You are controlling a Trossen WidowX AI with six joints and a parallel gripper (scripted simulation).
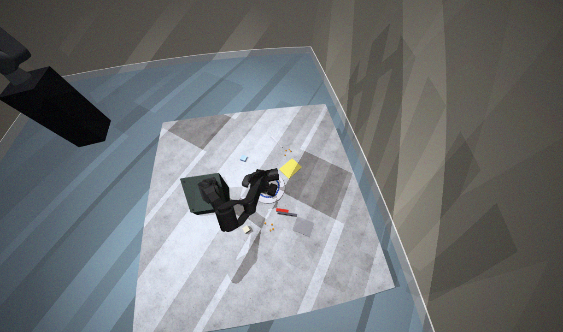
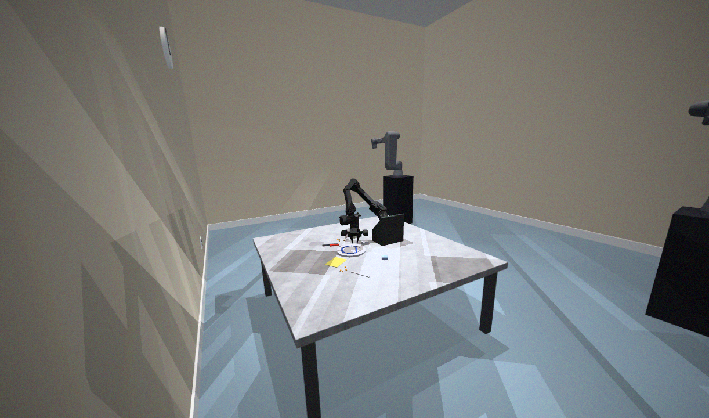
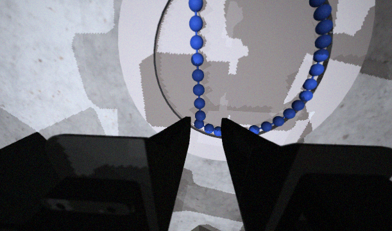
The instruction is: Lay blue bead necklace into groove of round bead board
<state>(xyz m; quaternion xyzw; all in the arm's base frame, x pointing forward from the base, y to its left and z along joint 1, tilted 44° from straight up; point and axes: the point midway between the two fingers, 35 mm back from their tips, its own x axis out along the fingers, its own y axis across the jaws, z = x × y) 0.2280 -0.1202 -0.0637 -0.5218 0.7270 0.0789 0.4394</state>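
Now: gripper tip 5 cm short of the round white bead board, 2 cm to the right of it and 2 cm above it. The rest, counted from my gripper tip: cream cube: 19 cm to the right, 12 cm behind, 2 cm below; then yellow sheet: 22 cm ahead, 11 cm to the left, 3 cm below; then grey tool: 15 cm to the right, 10 cm ahead, 3 cm below.
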